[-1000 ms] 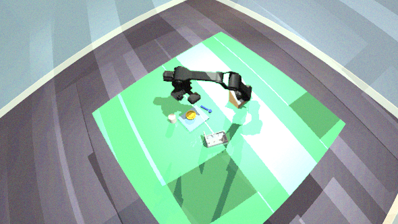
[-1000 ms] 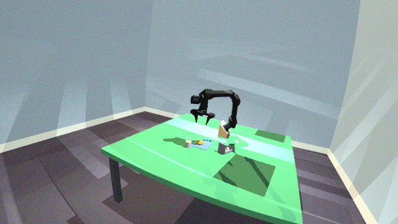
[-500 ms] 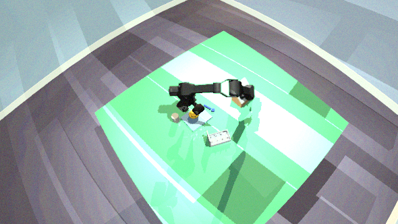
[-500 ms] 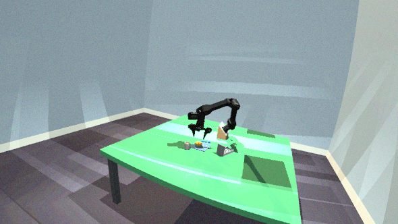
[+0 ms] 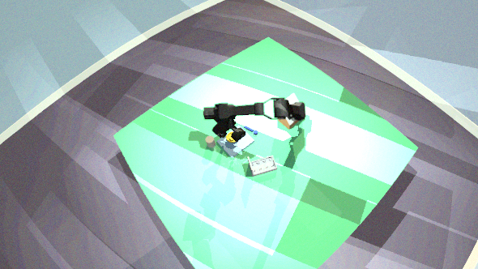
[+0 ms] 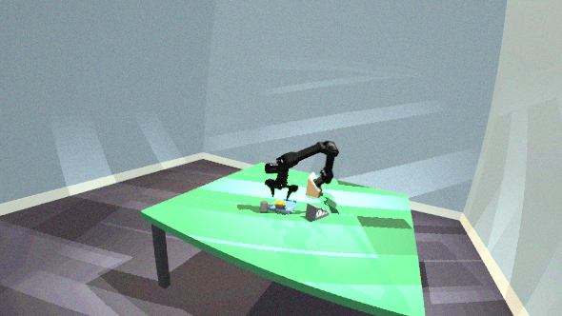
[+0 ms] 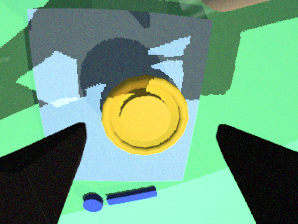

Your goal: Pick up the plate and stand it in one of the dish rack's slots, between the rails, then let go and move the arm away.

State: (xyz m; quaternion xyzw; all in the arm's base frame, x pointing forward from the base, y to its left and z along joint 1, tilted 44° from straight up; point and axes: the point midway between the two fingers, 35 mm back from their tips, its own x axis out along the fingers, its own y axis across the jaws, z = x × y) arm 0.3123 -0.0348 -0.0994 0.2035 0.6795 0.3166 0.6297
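Now: gripper tip 30 mm above the plate. The rest, counted from my gripper tip: blue spoon 110 mm behind, 40 mm below, 20 mm to the left; pale mat 40 mm below, 20 mm to the left, 10 mm behind; white cup 100 mm ahead, 40 mm to the right, 20 mm below.
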